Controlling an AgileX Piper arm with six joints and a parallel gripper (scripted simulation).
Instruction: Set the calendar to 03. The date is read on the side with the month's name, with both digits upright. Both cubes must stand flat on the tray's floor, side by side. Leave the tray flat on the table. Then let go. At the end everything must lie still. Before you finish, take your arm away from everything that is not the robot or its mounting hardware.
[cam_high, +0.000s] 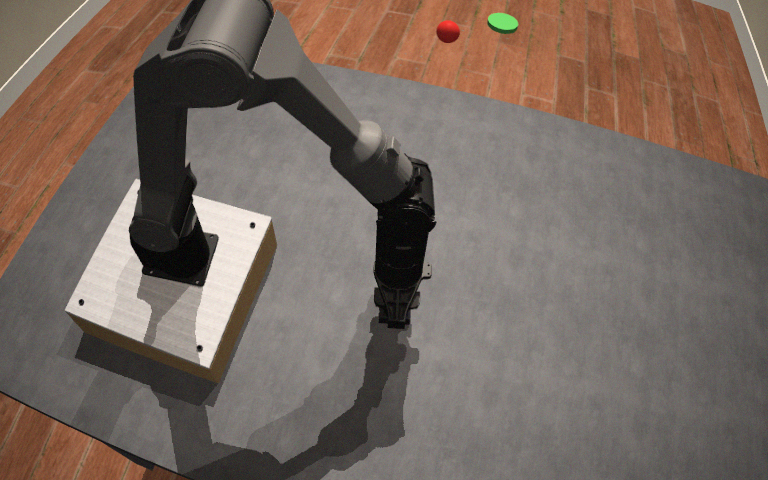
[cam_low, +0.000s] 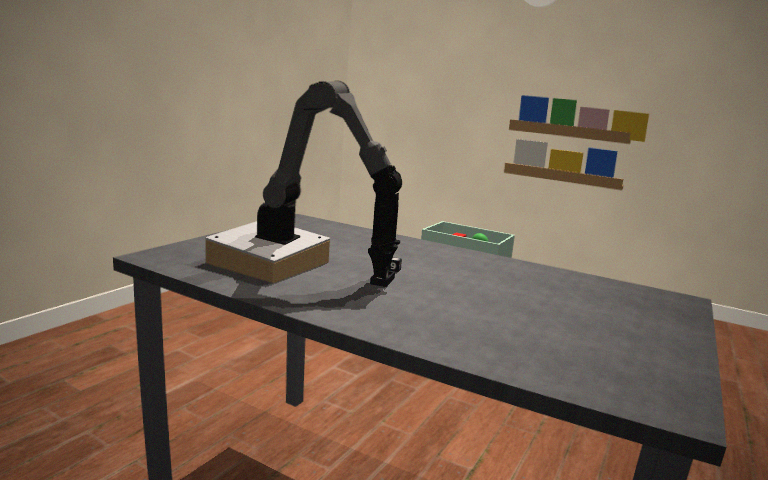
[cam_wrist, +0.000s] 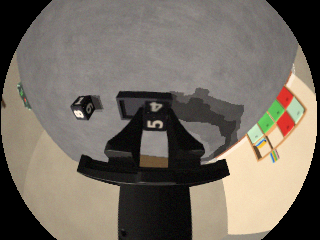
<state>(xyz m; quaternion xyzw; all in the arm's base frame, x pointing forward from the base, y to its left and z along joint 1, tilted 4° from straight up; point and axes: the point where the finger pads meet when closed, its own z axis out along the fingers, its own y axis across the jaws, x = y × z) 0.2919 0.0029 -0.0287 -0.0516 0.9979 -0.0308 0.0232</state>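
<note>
Right now the black cube is right at my hand. Also, from my hand: dark tray 20 mm to the left, 20 mm below.
</note>
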